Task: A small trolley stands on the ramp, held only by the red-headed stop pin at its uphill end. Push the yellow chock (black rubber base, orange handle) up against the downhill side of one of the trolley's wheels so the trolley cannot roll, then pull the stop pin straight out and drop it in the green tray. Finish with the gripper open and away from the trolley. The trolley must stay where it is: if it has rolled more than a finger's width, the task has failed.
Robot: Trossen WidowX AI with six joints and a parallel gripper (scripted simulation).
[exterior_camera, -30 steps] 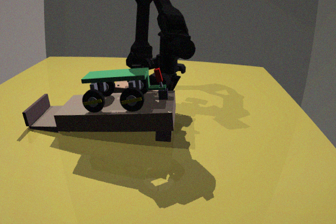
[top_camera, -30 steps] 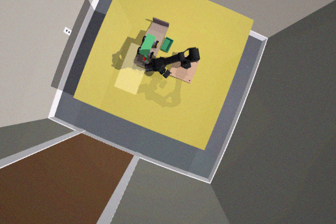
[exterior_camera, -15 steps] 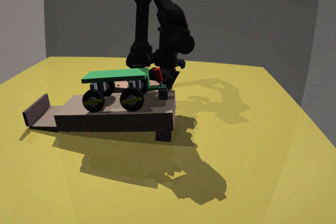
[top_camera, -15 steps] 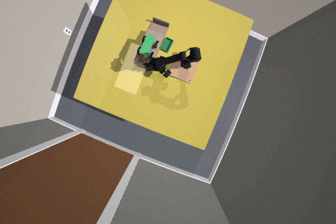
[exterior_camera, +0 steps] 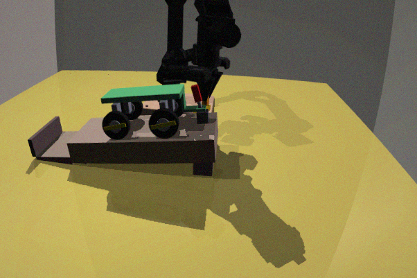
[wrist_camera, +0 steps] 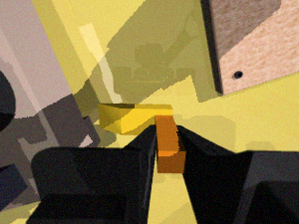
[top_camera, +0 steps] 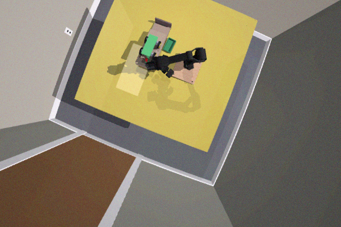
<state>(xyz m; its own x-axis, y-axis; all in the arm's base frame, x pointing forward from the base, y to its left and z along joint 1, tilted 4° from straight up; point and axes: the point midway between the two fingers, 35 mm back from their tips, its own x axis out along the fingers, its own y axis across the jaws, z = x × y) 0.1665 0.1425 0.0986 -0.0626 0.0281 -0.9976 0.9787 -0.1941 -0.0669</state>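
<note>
Right now the green tray is 70 mm ahead of my gripper tip, 220 mm to the right of it and 100 mm below it. The rest, counted from my gripper tip: red-headed stop pin (140 mm ahead, 10 mm to the left, 40 mm above); then support leg (160 mm ahead, 30 mm to the left, 70 mm below); then yellow chock (20 mm ahead, 10 mm below).
</note>
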